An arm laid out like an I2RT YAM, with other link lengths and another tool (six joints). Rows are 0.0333 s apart.
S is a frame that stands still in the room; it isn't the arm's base.
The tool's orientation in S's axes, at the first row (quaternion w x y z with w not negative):
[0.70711, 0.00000, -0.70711, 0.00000]
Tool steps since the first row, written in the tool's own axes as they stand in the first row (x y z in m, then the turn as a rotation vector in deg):
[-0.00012, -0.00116, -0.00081, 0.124, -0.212, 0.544]
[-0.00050, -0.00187, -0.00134, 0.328, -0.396, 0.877]
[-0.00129, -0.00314, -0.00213, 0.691, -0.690, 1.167]
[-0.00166, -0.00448, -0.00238, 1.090, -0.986, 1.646]
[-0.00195, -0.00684, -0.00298, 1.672, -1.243, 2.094]
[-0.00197, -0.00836, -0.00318, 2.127, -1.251, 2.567]
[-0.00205, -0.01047, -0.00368, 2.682, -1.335, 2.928]
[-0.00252, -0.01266, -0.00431, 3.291, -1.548, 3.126]
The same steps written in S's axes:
[0.00081, -0.00116, -0.00012, -0.544, -0.212, 0.124]
[0.00134, -0.00187, -0.00050, -0.877, -0.396, 0.328]
[0.00213, -0.00314, -0.00129, -1.167, -0.690, 0.691]
[0.00238, -0.00448, -0.00166, -1.646, -0.986, 1.090]
[0.00298, -0.00684, -0.00195, -2.094, -1.243, 1.672]
[0.00318, -0.00836, -0.00197, -2.567, -1.251, 2.127]
[0.00368, -0.01047, -0.00205, -2.928, -1.335, 2.682]
[0.00431, -0.01266, -0.00252, -3.126, -1.548, 3.291]

